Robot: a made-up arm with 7 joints.
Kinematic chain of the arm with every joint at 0, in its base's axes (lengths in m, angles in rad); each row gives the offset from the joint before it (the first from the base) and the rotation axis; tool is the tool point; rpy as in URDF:
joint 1: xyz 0 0 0.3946 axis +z
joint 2: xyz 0 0 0 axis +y
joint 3: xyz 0 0 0.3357 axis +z
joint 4: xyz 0.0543 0 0 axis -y
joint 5: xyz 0.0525 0 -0.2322 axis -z
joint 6: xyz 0 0 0 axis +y
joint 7: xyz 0.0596 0 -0.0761 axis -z
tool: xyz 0 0 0 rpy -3.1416 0 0
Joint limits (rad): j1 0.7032..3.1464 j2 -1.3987..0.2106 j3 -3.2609..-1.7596 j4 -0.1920..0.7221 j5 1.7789..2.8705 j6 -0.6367..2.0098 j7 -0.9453..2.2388
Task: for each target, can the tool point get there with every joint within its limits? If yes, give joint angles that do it. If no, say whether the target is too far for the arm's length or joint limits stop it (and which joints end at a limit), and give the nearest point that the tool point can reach.
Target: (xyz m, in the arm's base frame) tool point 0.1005 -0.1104 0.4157
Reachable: yes | joints 1.0439 -0.1093 -2.1939 0.0484 1.9325 1.2335 -0.1294
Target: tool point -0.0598 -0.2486 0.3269
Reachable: yes | joints 1.0934 -0.5429 -2.9809 0.4484 2.1156 0.9180 0.4720
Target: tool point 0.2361 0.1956 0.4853
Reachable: yes | joints 2.8112 -0.3265 -2.1554 0.4328 2.6233 1.7501 0.6279
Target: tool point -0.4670 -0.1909 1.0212
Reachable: no: too far | nearest point -0.2172 -0.1656 0.6983 | short by 0.409 m
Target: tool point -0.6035 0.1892 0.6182
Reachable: no: joint limits stop it (at a limit: joint 1, joint 3, joint 4, joint 5, joint 6) | nearest point -0.2612 -0.0638 0.5537 | short by 0.431 m
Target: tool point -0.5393 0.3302 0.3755
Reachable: no: joint limits stop it (at a limit: joint 1, joint 3, joint 5, joint 6) | nearest point -0.2606 -0.0684 0.3711 | short by 0.486 m
